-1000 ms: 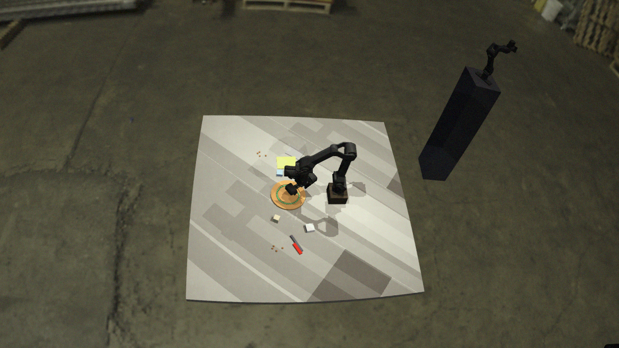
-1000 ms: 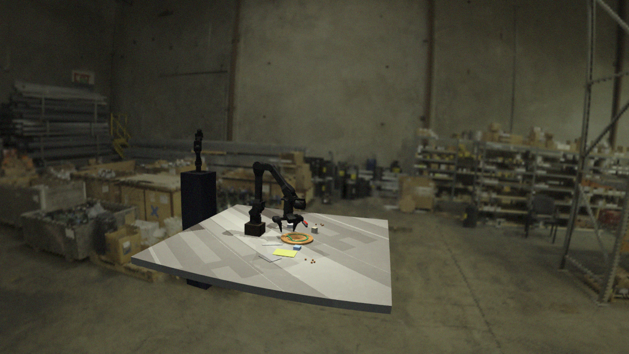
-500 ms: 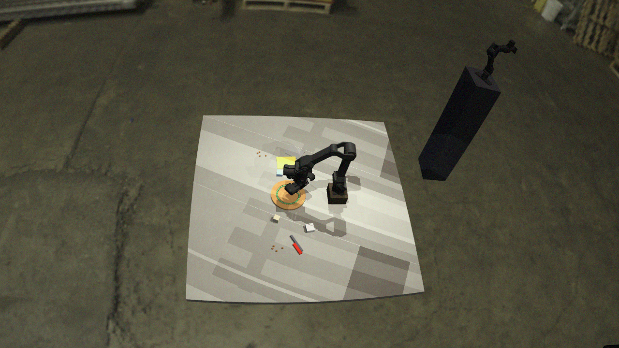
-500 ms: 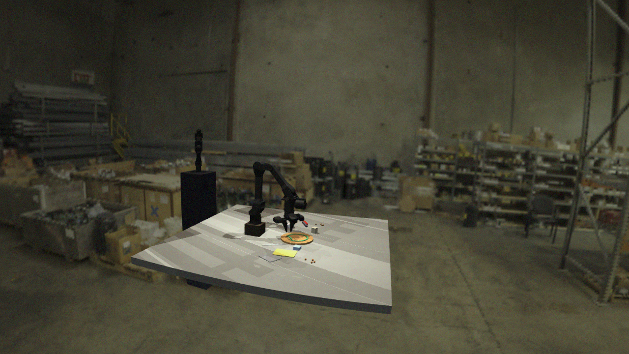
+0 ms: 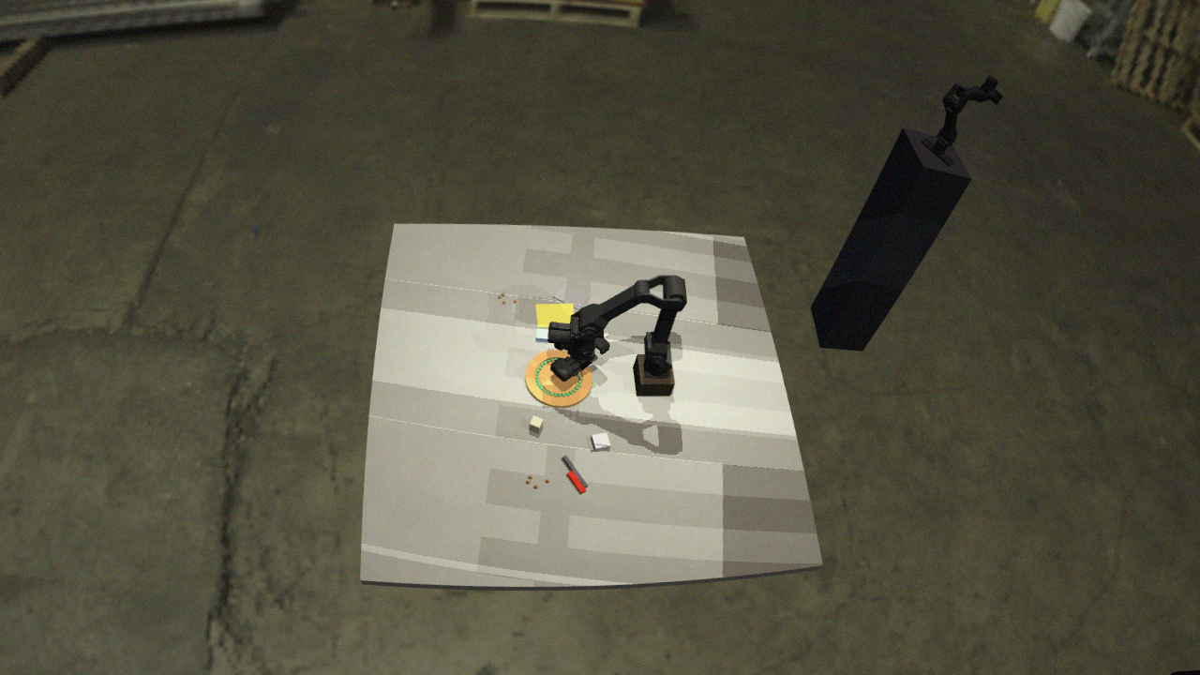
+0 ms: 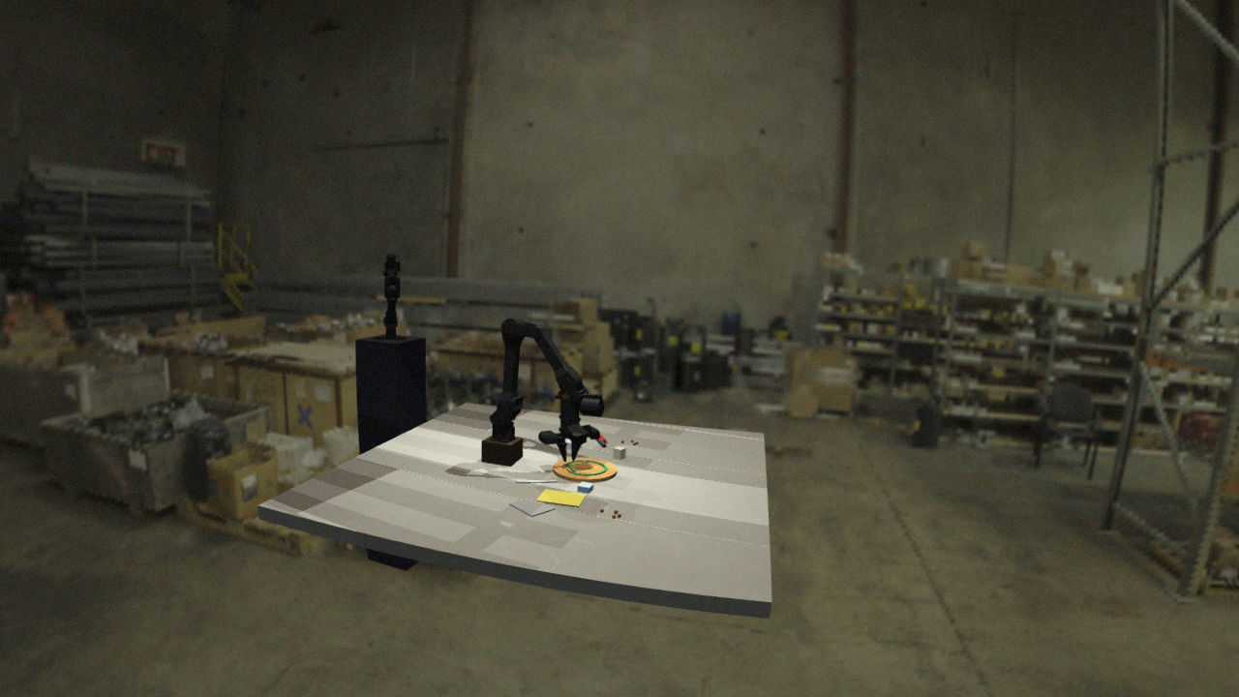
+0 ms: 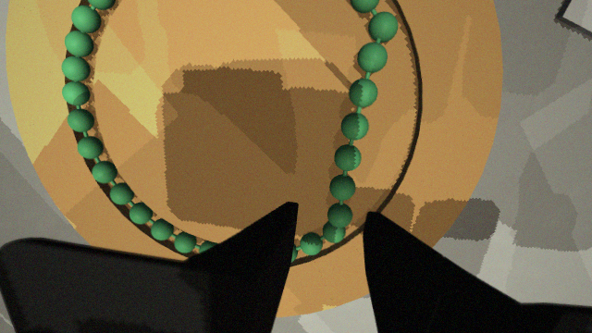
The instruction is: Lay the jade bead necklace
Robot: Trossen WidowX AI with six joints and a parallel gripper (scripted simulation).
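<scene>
Right now my gripper tip is 140 mm to the left of the blue block, 100 mm short of it and 20 mm above it. From my gripper tip the other things lie so: yellow pad: 230 mm to the right, 70 mm ahead, 30 mm below; then white strip: 140 mm to the right, 50 mm behind, 30 mm below; then cream cube: 180 mm to the left, 110 mm ahead, 10 mm below.
</scene>
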